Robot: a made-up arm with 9 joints. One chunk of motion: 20 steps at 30 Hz.
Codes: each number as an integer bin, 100 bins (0 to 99) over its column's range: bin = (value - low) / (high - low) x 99, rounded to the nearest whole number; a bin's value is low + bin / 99 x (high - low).
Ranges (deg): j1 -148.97..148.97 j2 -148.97..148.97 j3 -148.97..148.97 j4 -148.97..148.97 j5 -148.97..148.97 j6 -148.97..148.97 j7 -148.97..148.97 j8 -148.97..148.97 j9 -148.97..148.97
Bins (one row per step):
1: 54 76 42 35 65 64 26 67 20
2: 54 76 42 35 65 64 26 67 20
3: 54 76 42 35 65 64 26 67 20
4: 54 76 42 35 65 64 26 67 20
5: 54 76 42 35 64 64 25 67 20
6: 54 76 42 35 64 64 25 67 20
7: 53 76 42 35 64 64 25 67 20
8: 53 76 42 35 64 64 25 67 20
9: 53 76 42 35 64 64 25 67 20
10: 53 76 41 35 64 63 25 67 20
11: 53 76 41 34 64 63 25 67 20
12: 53 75 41 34 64 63 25 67 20
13: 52 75 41 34 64 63 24 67 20
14: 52 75 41 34 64 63 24 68 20
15: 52 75 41 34 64 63 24 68 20
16: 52 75 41 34 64 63 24 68 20
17: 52 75 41 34 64 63 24 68 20
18: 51 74 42 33 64 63 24 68 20
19: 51 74 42 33 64 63 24 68 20
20: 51 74 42 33 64 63 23 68 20
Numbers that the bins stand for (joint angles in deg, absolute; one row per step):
1: 13.54 79.75 -22.57 -43.64 46.65 43.64 -70.72 52.67 -88.78
2: 13.54 79.75 -22.57 -43.64 46.65 43.64 -70.72 52.67 -88.78
3: 13.54 79.75 -22.57 -43.64 46.65 43.64 -70.72 52.67 -88.78
4: 13.54 79.75 -22.57 -43.64 46.65 43.64 -70.72 52.67 -88.78
5: 13.54 79.75 -22.57 -43.64 43.64 43.64 -73.73 52.67 -88.78
6: 13.54 79.75 -22.57 -43.64 43.64 43.64 -73.73 52.67 -88.78
7: 10.53 79.75 -22.57 -43.64 43.64 43.64 -73.73 52.67 -88.78
8: 10.53 79.75 -22.57 -43.64 43.64 43.64 -73.73 52.67 -88.78
9: 10.53 79.75 -22.57 -43.64 43.64 43.64 -73.73 52.67 -88.78
10: 10.53 79.75 -25.58 -43.64 43.64 40.63 -73.73 52.67 -88.78
11: 10.53 79.75 -25.58 -46.65 43.64 40.63 -73.73 52.67 -88.78
12: 10.53 76.74 -25.58 -46.65 43.64 40.63 -73.73 52.67 -88.78
13: 7.52 76.74 -25.58 -46.65 43.64 40.63 -76.74 52.67 -88.78
14: 7.52 76.74 -25.58 -46.65 43.64 40.63 -76.74 55.68 -88.78
15: 7.52 76.74 -25.58 -46.65 43.64 40.63 -76.74 55.68 -88.78
16: 7.52 76.74 -25.58 -46.65 43.64 40.63 -76.74 55.68 -88.78
17: 7.52 76.74 -25.58 -46.65 43.64 40.63 -76.74 55.68 -88.78
18: 4.51 73.73 -22.57 -49.66 43.64 40.63 -76.74 55.68 -88.78
19: 4.51 73.73 -22.57 -49.66 43.64 40.63 -76.74 55.68 -88.78
20: 4.51 73.73 -22.57 -49.66 43.64 40.63 -79.75 55.68 -88.78

